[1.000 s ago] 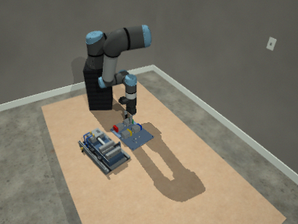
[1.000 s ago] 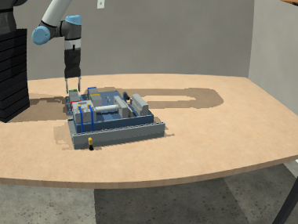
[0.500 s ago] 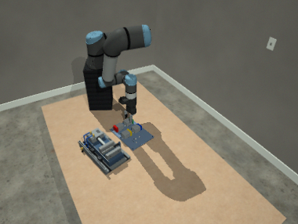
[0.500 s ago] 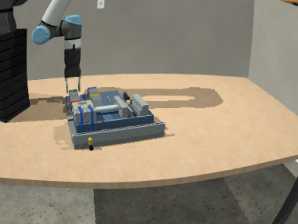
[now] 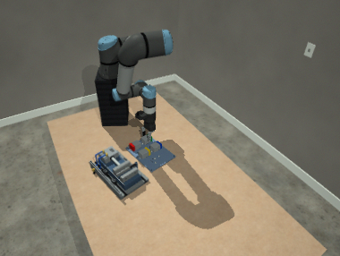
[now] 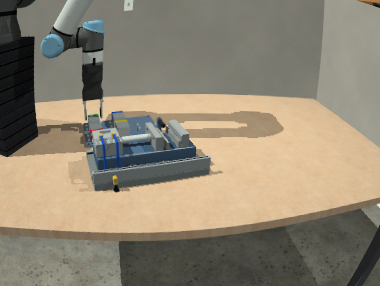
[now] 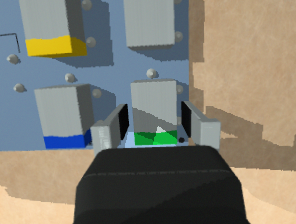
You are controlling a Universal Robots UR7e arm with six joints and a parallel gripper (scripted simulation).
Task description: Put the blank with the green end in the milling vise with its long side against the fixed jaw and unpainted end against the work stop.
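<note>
My hand is 30 mm above the green-ended blank. Round my hand: blue plate (100 mm ahead, 20 mm to the right, 50 mm below); red-ended blank (30 mm ahead, 90 mm to the right, 30 mm below); blue-ended blank (90 mm ahead, 30 mm to the left, 30 mm below).
</note>
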